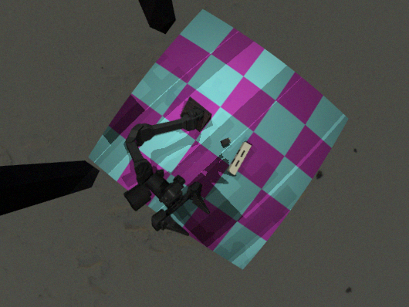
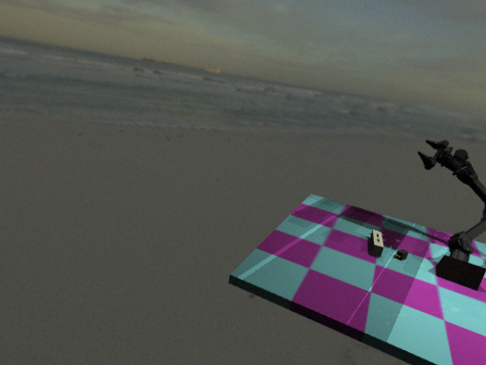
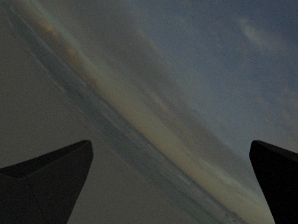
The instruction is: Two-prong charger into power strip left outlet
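Now: the two-prong charger 32 cm to the left of my gripper tip and 52 cm below it.
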